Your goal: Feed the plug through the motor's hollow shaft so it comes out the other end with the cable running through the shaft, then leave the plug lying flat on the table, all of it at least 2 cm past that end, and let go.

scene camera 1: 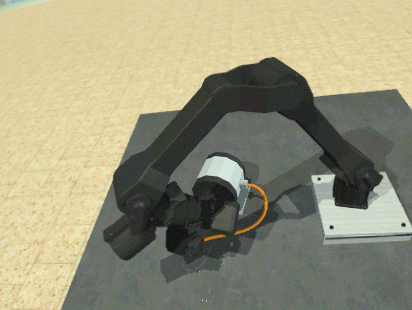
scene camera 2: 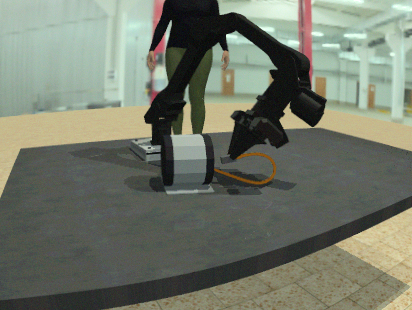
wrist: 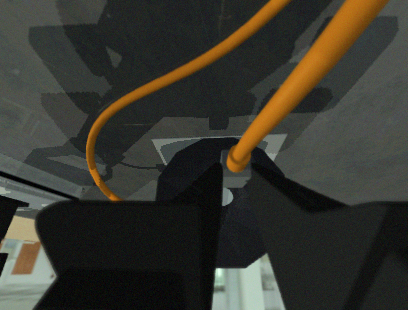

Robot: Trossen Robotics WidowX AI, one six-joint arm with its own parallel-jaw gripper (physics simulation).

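Frame: origin at the arm's base, x ahead, y left, z up, level; centimetres.
Where they show: gripper, fingertip midpoint: (scene camera 1: 204, 210) (scene camera 2: 230, 157) (wrist: 234, 170); arm's base, origin of the base link: (scene camera 1: 350, 196).
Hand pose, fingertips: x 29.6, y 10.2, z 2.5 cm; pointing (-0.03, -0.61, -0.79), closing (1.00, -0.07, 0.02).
Observation:
Each offset is from my fingertips to the top centre of the thing. Level surfaces: height alone.
The motor @[dx -1.3, dy -9.1, dz +4.7 cm] (scene camera 1: 220, 172) (scene camera 2: 187, 160) is a white cylinder with dark ends, lying on its side on a small pale base. My gripper (scene camera 2: 233, 156) (wrist: 234, 170) is shut on the small grey plug @[dx +0.0, dy -0.4, dz +0.8 cm] (scene camera 2: 227, 160) (wrist: 237, 179). It holds the plug above the table, a short gap outside the motor's dark end on the cable's side. In the wrist view a pale round spot, the shaft opening, shows just below the plug, partly hidden by a finger. The orange cable (scene camera 1: 265, 205) (scene camera 2: 274, 170) (wrist: 165, 81) loops from the motor's side to the plug. The fingers hide the plug in scene camera 1.
The arm's pale base plate (scene camera 1: 355, 229) (scene camera 2: 145, 150) stands on the dark table @[dz -5.5 cm] (scene camera 1: 280, 280) (scene camera 2: 125, 240), behind the motor in scene camera 2. The arm arches over the motor in scene camera 1. A person stands beyond the table in scene camera 2.

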